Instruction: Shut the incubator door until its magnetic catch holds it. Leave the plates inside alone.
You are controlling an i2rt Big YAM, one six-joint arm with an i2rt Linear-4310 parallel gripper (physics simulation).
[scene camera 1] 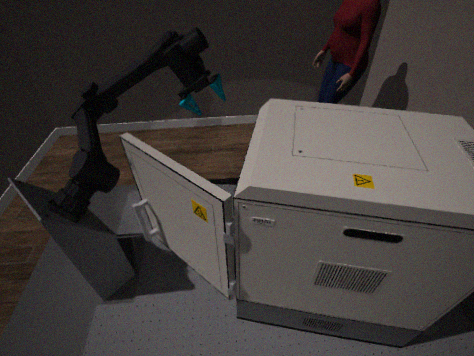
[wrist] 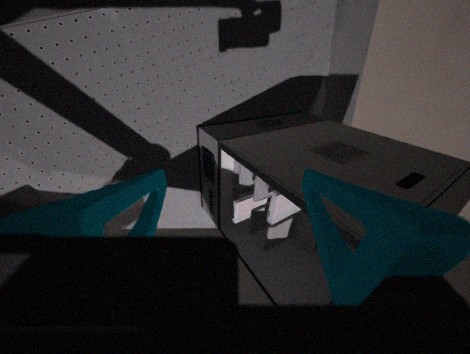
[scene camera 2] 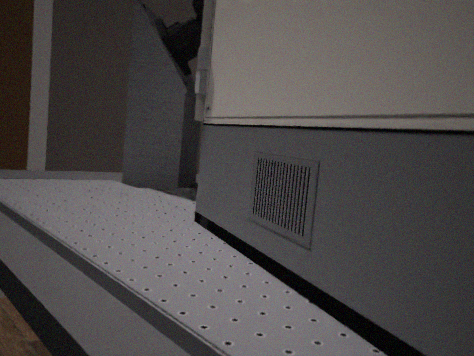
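Seen in the pictures: gripper, fingertip midpoint: (scene camera 1: 213, 108) (wrist: 234, 176); arm's base at its link origin: (scene camera 1: 66, 210) (scene camera 2: 170, 49).
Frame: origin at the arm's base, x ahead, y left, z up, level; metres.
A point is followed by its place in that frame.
Observation:
The white incubator (scene camera 1: 295, 237) @(x 0.588, y -0.112, z 0.130 m) (scene camera 2: 350, 60) @(x 0.795, y -0.130, z -0.126 m) (wrist: 280, 145) @(x 0.630, y 0.205, z -0.078 m) stands on the perforated bench. Its door (scene camera 1: 175, 200) @(x 0.339, y -0.031, z 0.113 m) stands wide open in scene camera 1, swung out from the hinges at the near left corner. A pale handle (scene camera 1: 143, 214) @(x 0.208, y 0.021, z -0.010 m) is on the door's outer face, near its free edge. In the wrist view, white plates (wrist: 284, 207) @(x 0.558, y 0.111, z 0.025 m) show inside through the open front. My gripper (scene camera 1: 213, 107) @(x 0.353, y 0.345, z 0.142 m) (wrist: 234, 176) @(x 0.353, y 0.345, z 0.142 m) is open and empty, high above and beyond the door, touching nothing. The magnetic catch cannot be made out.
The perforated bench (scene camera 1: 170, 325) @(x 0.283, y -0.148, z -0.308 m) (scene camera 2: 120, 225) @(x 0.501, y -0.211, z -0.308 m) (wrist: 125, 85) @(x 0.346, y 0.345, z -0.308 m) lies under the incubator. The arm's grey slanted stand (scene camera 1: 80, 247) @(x 0.062, y -0.072, z -0.056 m) (scene camera 2: 155, 115) @(x 0.077, y -0.048, z -0.158 m) is left of the door. A person in a red top (scene camera 1: 352, 35) stands behind the incubator. A wall rises at the right in scene camera 1.

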